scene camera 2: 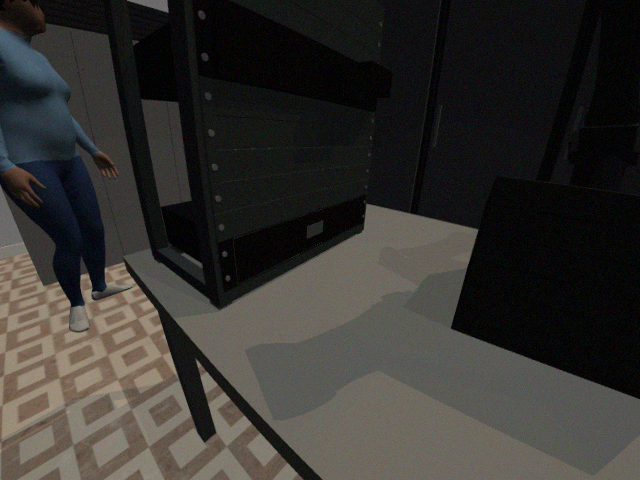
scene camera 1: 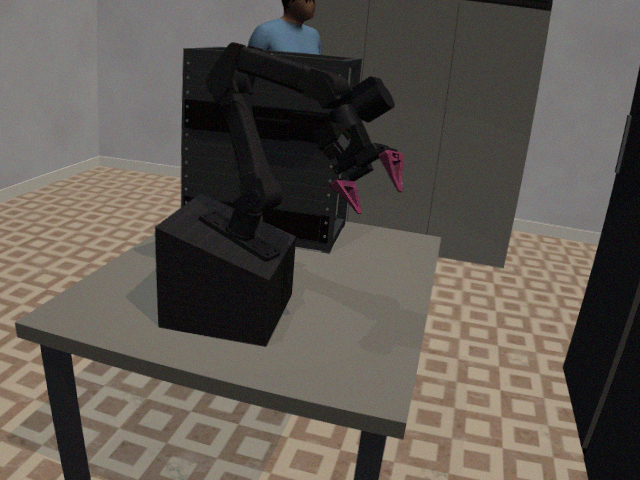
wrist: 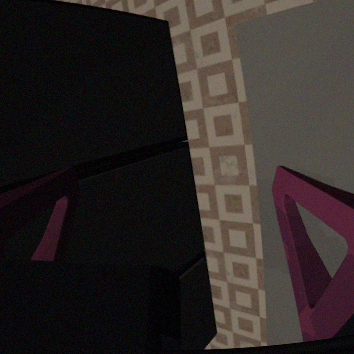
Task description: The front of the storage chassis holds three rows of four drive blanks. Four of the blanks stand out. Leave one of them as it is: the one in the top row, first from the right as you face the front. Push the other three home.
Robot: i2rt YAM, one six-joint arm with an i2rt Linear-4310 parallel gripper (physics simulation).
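Frame: origin at the arm's base, x ahead, y left, z up, level; centimetres.
Seen in the pictures: gripper, between the fingertips: (scene camera 1: 379, 203) (wrist: 175, 177); arm's base, origin of its link: (scene camera 2: 586, 210) (scene camera 1: 238, 236).
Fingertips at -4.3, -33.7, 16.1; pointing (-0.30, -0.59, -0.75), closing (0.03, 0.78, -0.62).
Note:
Pixels of each thing's top centre, then the offset from my fingertips to it, as dx, dy, dz. Level surfaces: height alone.
- rack, centre of its top: (scene camera 1: 275, 52) +60.0, +57.5, +23.0
- dark block, centre of its top: (scene camera 2: 359, 69) (scene camera 1: 313, 112) +50.9, +38.5, +7.4
- grey table, height of its surface: dz -36.0
The storage chassis front is very dark. A rack (scene camera 1: 185, 170) (scene camera 2: 199, 155) stands at the table's back with a black unit (scene camera 1: 206, 114) (scene camera 2: 289, 56) in its upper half and another black unit (scene camera 1: 305, 224) (scene camera 2: 273, 253) at its bottom. I cannot tell which unit holds the drive blanks; no single blank is distinguishable. A dark block (scene camera 2: 381, 78) juts out at the upper unit's far end. My gripper (scene camera 1: 380, 201) (wrist: 175, 177) is open and empty, with pink fingers wide apart, pointing down in the air right of the rack's front in scene camera 1.
The arm's black base block (scene camera 1: 222, 279) (scene camera 2: 547, 279) stands on the grey table (scene camera 1: 361, 382) (scene camera 2: 336, 279) (wrist: 300, 100). Dark surfaces fill the wrist view's left side. A person (scene camera 1: 289, 36) (scene camera 2: 36, 103) stands behind the rack. A tall black cabinet (scene camera 1: 610, 310) is at the right.

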